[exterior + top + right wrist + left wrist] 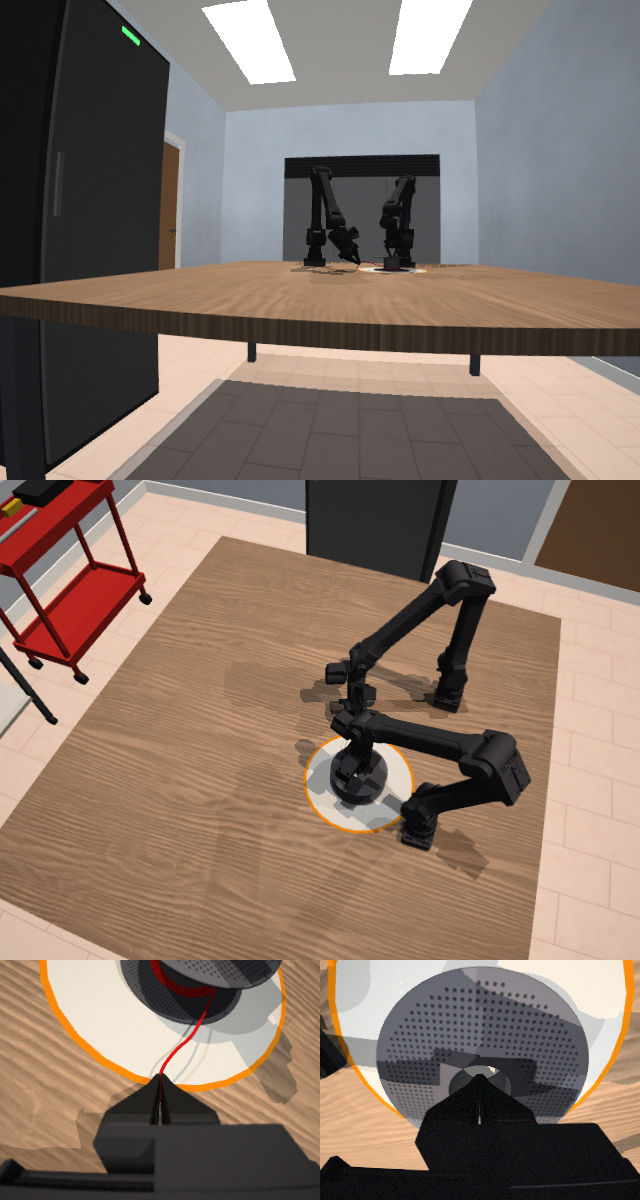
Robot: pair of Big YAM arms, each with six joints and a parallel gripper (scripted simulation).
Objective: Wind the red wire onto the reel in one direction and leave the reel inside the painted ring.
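Note:
Right now my left hand is 3 cm above the dark grey reel. From my left hand the other things lie so: orange painted ring: 1 cm behind, 6 cm below.

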